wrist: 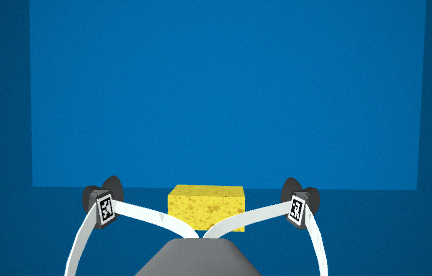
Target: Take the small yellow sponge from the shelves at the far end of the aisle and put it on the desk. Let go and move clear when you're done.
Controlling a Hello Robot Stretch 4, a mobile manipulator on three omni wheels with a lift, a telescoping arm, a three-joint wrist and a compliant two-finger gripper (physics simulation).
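Places are measured from the robot's base along level axes (x ahead, y left, z up), in centimetres.
Pixels of known places: hand, its tool point: [203, 196].
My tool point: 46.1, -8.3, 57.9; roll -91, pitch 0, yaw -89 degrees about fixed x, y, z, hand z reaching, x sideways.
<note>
Behind a point stands the place of what it marks, as x, y, z.
The small yellow sponge [206, 210] @(56.4, -8.4, 53.2) sits on the blue shelf board, low in the middle of the wrist view. Its top and front faces show; part of its lower front is hidden behind the white finger strips. My gripper [202, 201] @(46.1, -8.3, 57.9) is open wide, with one dark fingertip pad well to the left of the sponge and the other well to the right. There are gaps between the sponge and both pads, and neither appears to touch it. The desk does not show in this view.
The blue back panel [225, 90] @(79.4, -11.8, 71.8) of the shelf rises behind the sponge. Darker blue side walls [14, 100] @(74.6, 29.2, 68.5) stand at the left and right edges of the view. The blue shelf board [370, 230] @(56.9, -30.2, 50.6) runs under the gripper.
</note>
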